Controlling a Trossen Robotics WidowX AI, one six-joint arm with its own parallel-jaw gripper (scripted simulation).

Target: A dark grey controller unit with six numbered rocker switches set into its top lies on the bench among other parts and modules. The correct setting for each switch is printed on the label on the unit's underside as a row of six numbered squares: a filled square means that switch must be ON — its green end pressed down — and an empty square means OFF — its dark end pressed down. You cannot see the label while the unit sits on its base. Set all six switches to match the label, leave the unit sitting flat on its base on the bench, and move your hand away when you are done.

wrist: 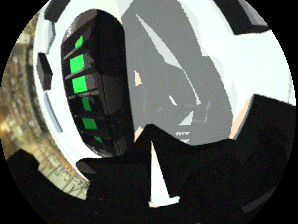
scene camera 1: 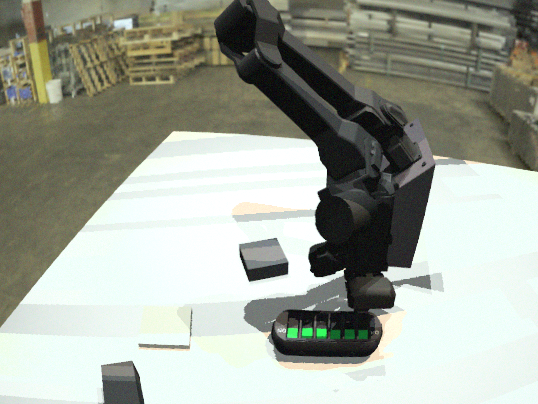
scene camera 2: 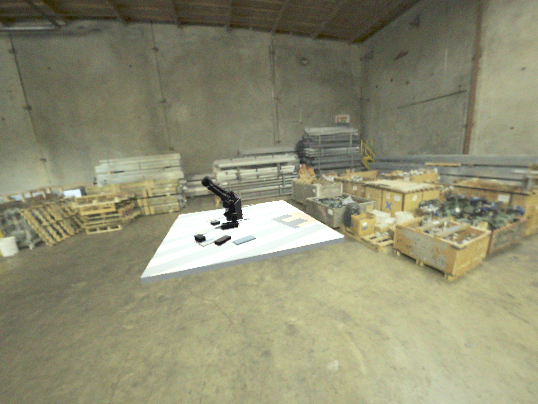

Note:
The gripper (scene camera 1: pixel 357 318) is shut, holding nothing. Further things: a pale flat plate (scene camera 1: pixel 162 327).
The gripper shows as well in the wrist view (wrist: pixel 149 127). The wrist view does not show the pale flat plate: it is out of frame.

